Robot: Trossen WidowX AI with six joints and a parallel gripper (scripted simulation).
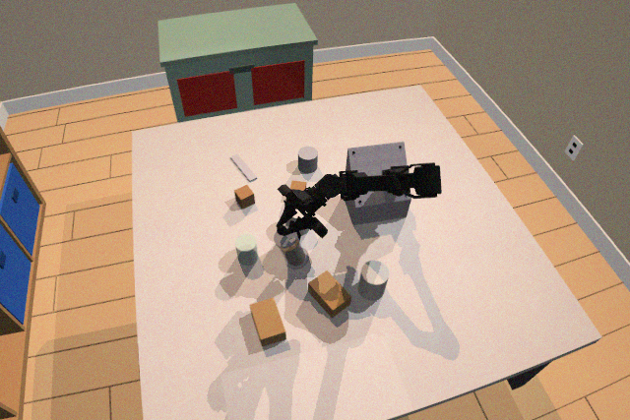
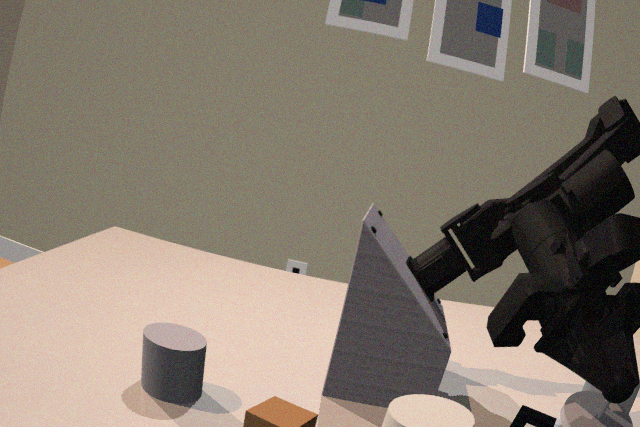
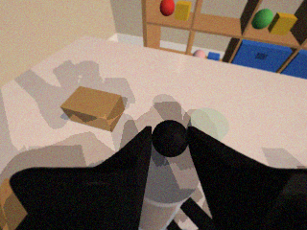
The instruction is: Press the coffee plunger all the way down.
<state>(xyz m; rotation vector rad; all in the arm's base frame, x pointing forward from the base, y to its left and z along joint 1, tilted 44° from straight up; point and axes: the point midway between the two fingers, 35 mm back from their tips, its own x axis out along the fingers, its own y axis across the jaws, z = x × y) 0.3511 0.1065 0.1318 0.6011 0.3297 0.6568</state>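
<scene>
Now: gripper tip 80 mm above the coffee press, 30 mm past it and 20 mm to the left of it. The rest, counted from my gripper tip: grey cylinder 410 mm to the right, 140 mm below, 130 mm behind; then pale green cylinder 130 mm below, 100 mm ahead, 40 mm to the right.
</scene>
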